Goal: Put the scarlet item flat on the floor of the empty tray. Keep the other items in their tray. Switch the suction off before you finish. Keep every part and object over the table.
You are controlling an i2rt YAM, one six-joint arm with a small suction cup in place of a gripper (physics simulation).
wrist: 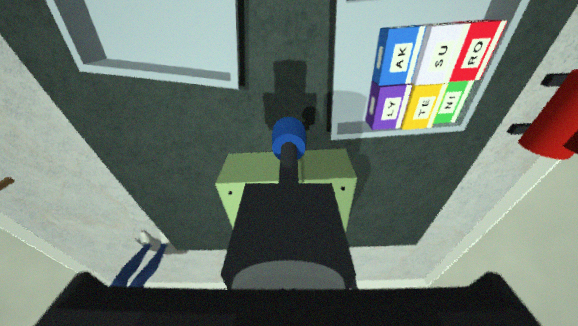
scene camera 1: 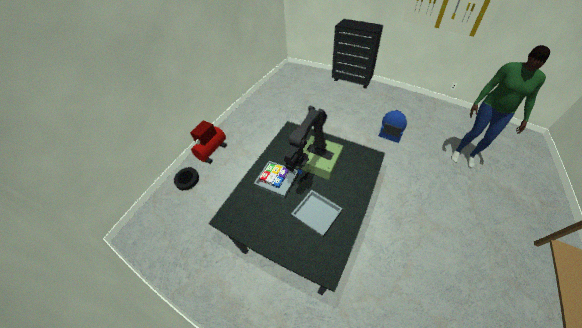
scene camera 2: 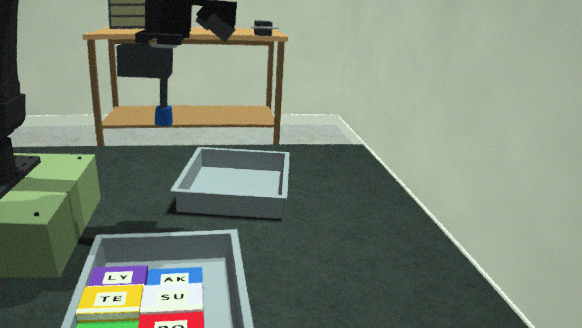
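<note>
The scarlet item, labelled RO, lies in the filled tray, at the end of a row beside the white SU item. The green NI item is also beside it. The empty tray stands apart on the same table. My blue suction cup hangs high above the table, between the trays and near the green base block, with nothing on it; it is open. In scene camera 1 the cup is hard to make out.
Blue AK, purple LY and yellow TE items share the filled tray. The arm stands on a pale green block. The trays' raised walls surround their floors. The dark table has open edges.
</note>
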